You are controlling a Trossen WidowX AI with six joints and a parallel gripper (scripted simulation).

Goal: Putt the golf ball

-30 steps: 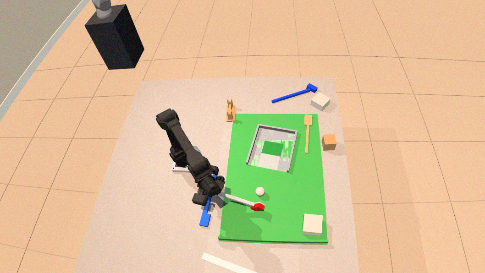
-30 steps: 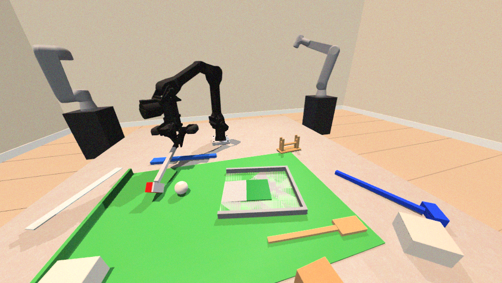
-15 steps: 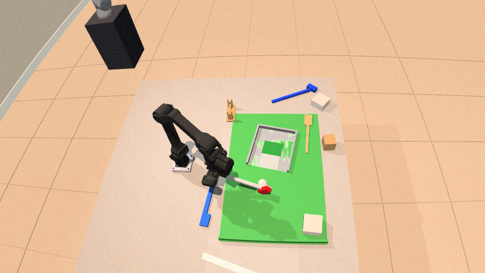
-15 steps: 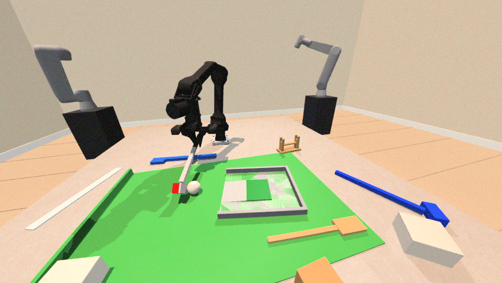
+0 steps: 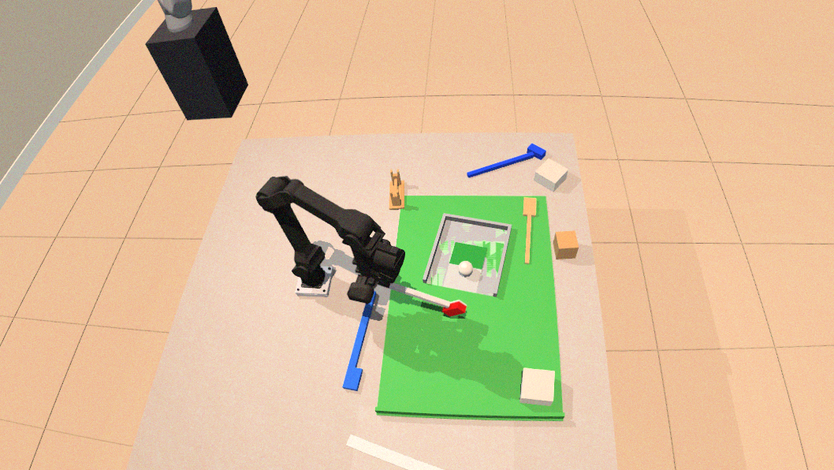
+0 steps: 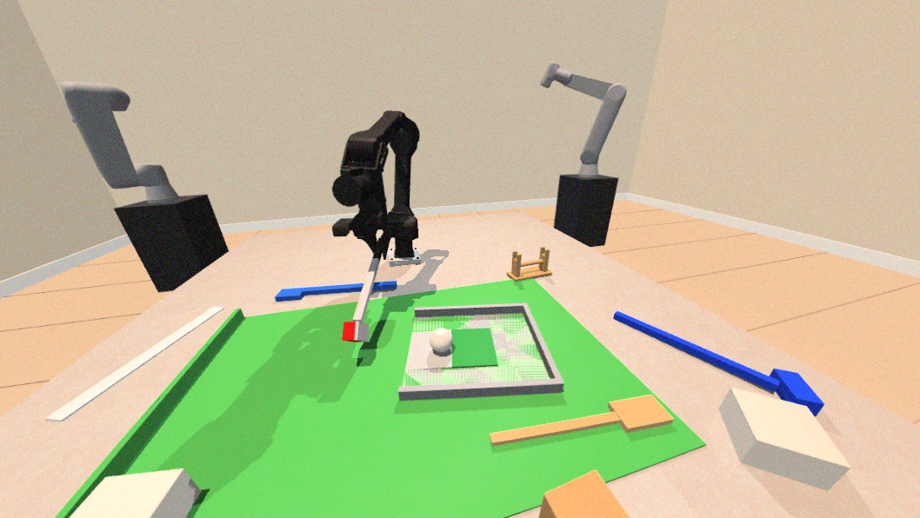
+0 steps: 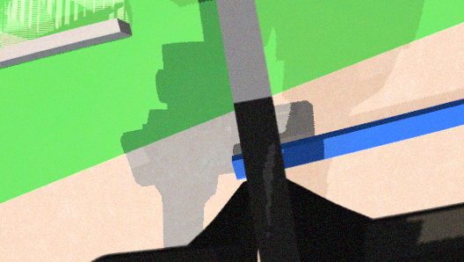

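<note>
The red putter is 120 mm ahead of my gripper tip, 20 mm to the right of it and 10 mm below it. The rest, counted from my gripper tip: wooden gate 400 mm to the left, 60 mm below; white golf ball 240 mm ahead, 110 mm to the left, 70 mm below; green mat 270 mm ahead, 90 mm below, 40 mm to the left.
</note>
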